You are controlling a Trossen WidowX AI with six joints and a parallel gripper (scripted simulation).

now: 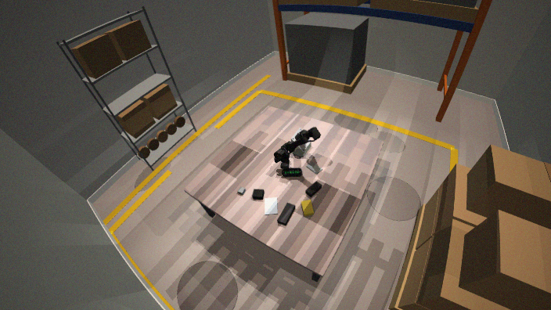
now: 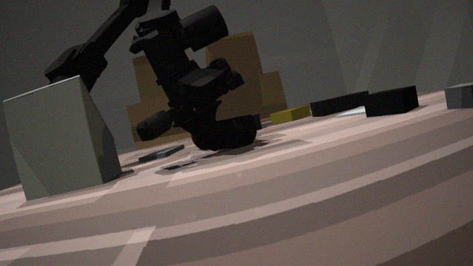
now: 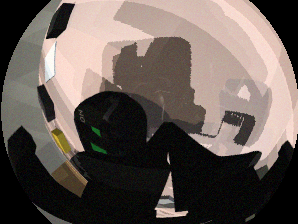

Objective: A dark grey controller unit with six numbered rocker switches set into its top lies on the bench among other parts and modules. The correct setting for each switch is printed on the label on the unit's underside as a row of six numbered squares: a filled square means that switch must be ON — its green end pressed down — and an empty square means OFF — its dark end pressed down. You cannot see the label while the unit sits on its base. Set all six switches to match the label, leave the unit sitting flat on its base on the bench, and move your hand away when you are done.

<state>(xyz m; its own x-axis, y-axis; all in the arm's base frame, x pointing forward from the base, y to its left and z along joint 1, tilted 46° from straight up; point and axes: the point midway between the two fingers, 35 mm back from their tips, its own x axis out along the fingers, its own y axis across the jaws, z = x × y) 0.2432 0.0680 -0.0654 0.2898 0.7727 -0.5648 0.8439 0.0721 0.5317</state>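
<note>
The flat grey plate lies 20 cm to the left of my gripper tip and 11 cm behind it. The rest, counted from my gripper tip: white plate: 34 cm ahead, 7 cm to the left; small black block: 31 cm ahead, 7 cm to the right, 1 cm above; small grey piece: 34 cm ahead, 20 cm to the right, 1 cm above.
</note>
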